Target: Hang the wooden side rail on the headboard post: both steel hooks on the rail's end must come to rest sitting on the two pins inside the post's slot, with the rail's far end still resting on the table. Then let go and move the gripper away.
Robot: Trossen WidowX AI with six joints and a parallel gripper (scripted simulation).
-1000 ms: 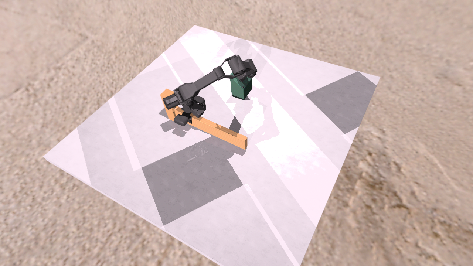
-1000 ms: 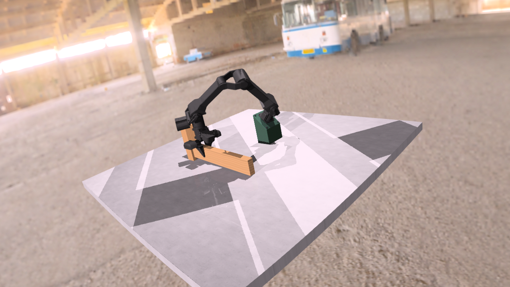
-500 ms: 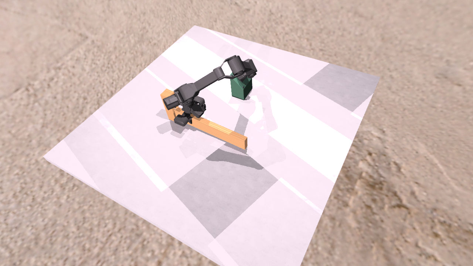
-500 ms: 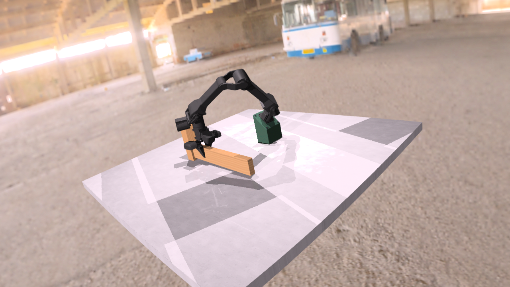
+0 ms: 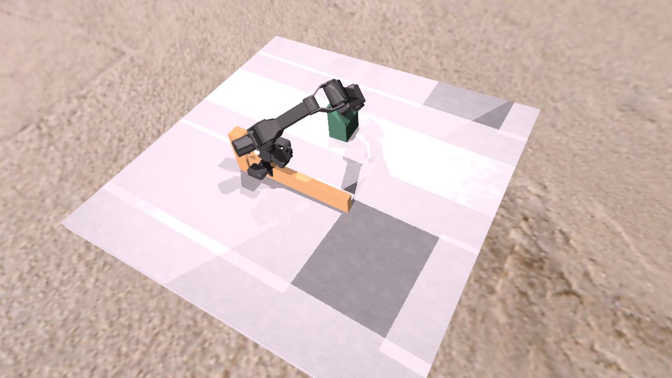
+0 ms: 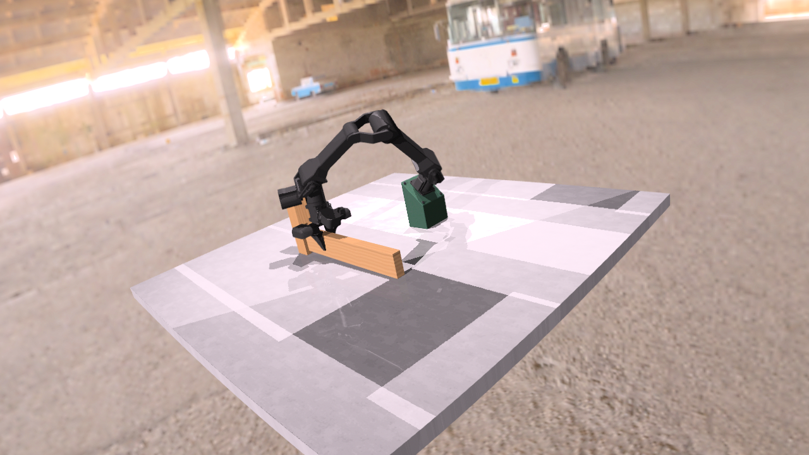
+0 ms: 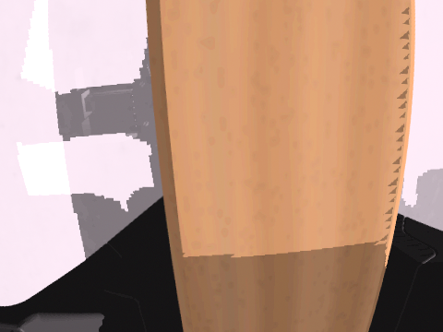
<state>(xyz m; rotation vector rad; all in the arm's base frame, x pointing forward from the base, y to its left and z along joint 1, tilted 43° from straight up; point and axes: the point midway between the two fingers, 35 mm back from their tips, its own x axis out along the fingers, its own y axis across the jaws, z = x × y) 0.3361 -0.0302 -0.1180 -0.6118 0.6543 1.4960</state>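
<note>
Now: gripper tip 12 cm to the left of the wooden headboard post and 5 cm below it.
</note>
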